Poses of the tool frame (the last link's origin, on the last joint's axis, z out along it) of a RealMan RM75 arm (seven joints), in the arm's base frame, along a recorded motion.
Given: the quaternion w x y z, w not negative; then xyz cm.
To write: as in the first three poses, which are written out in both.
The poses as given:
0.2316, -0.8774, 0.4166, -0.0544, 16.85, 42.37, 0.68
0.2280, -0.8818, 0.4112, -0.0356, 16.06, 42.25, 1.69
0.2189, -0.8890, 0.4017, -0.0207, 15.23, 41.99, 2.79
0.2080, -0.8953, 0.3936, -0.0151, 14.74, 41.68, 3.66
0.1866, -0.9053, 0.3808, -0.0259, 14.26, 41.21, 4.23
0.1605, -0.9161, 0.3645, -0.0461, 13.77, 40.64, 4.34
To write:
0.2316, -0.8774, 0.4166, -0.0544, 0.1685, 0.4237, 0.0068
0.2280, -0.8818, 0.4112, -0.0356, 0.1606, 0.4225, 0.0169
0.2189, -0.8890, 0.4017, -0.0207, 0.1523, 0.4199, 0.0279
0.2080, -0.8953, 0.3936, -0.0151, 0.1474, 0.4168, 0.0366
0.1866, -0.9053, 0.3808, -0.0259, 0.1426, 0.4121, 0.0423
0.1605, -0.9161, 0.3645, -0.0461, 0.1377, 0.4064, 0.0434

